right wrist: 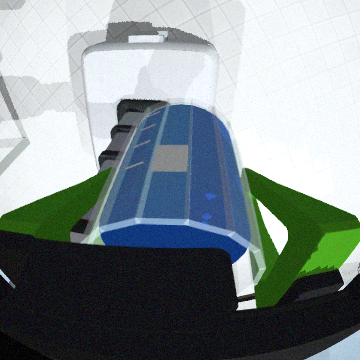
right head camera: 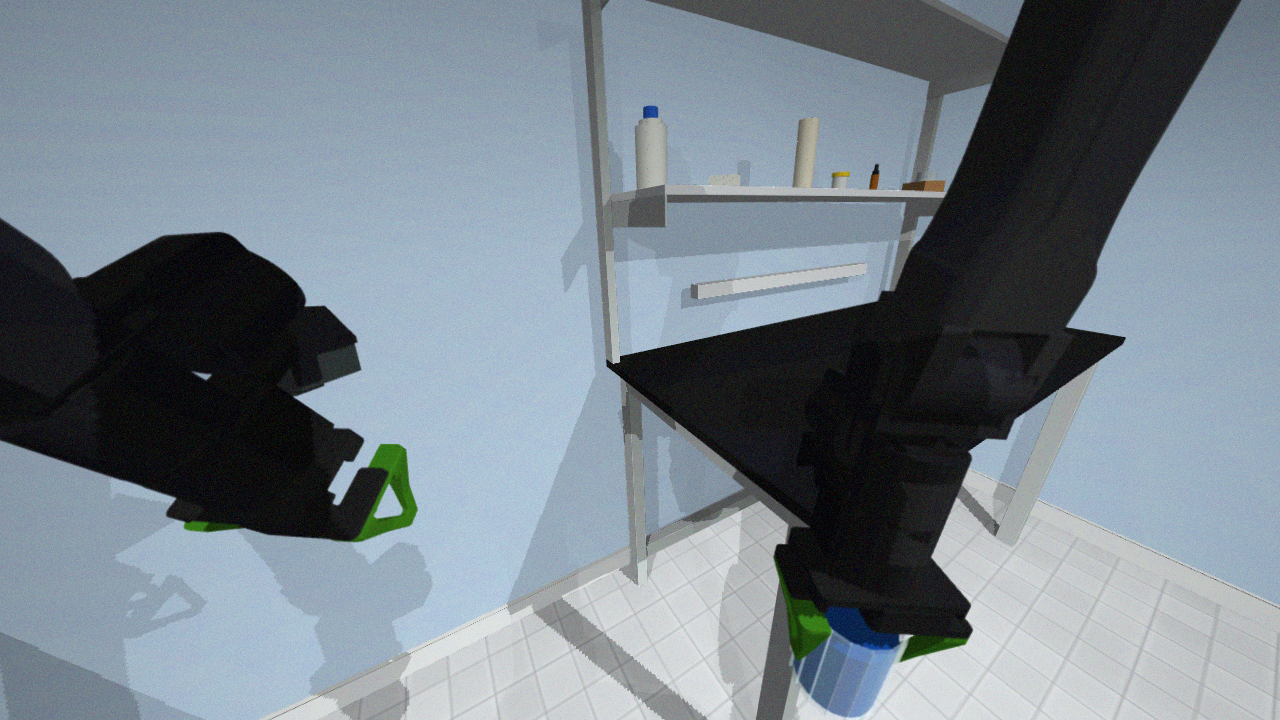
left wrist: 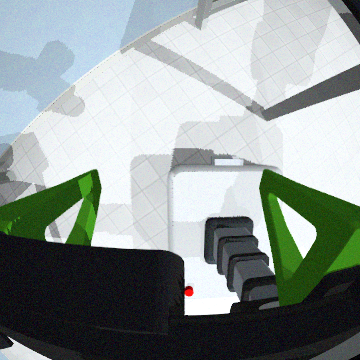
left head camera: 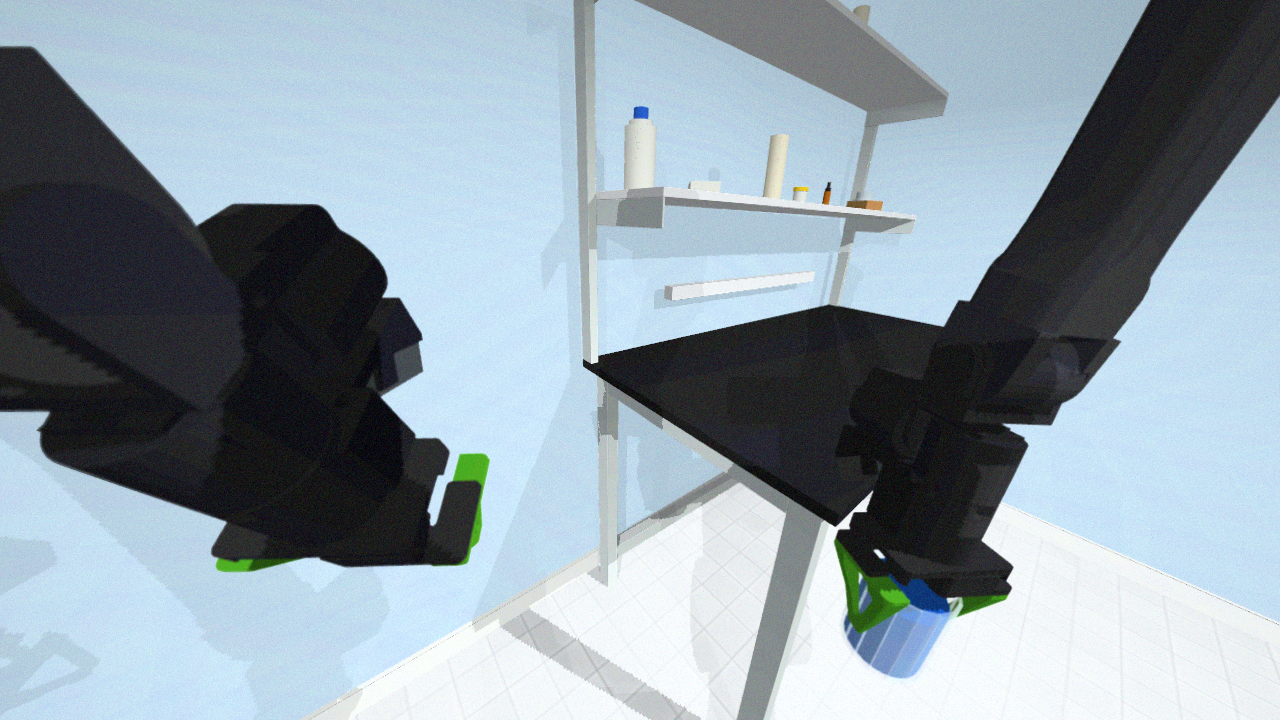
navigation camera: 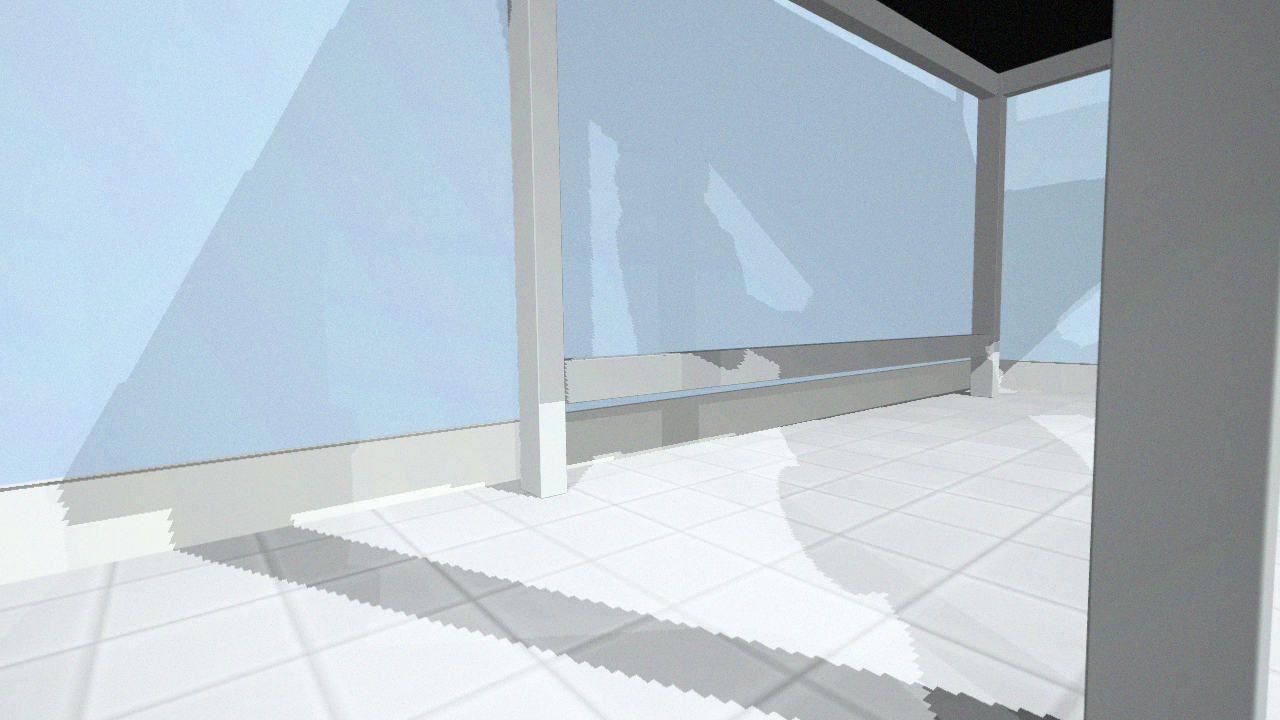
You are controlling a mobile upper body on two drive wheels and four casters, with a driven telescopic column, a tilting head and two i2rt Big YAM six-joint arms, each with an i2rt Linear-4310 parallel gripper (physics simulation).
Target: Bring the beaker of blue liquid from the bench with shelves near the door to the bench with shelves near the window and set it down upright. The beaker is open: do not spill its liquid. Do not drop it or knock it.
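The beaker of blue liquid (left head camera: 897, 642) (right head camera: 845, 677) (right wrist: 175, 200) is in my right gripper (left head camera: 911, 617) (right head camera: 850, 656) (right wrist: 178, 176), which is shut on its sides. It looks about upright, with blue liquid inside. In the head views it shows against the floor by the near corner of a bench with a black top (left head camera: 742, 385) (right head camera: 716, 394); my right arm hides part of that top. No door or window shows, so I cannot tell from these views which bench it is. My left gripper (left head camera: 353, 557) (right head camera: 299, 526) (left wrist: 180, 178) is open and empty, left of the bench.
A lower shelf (left head camera: 760, 201) (right head camera: 769, 192) above the bench carries a white bottle with a blue cap (left head camera: 639, 154) (right head camera: 650, 152) and several small items. A near bench leg (navigation camera: 1181, 358) stands close at the right of the navigation view; another leg (navigation camera: 539, 268) stands by the wall.
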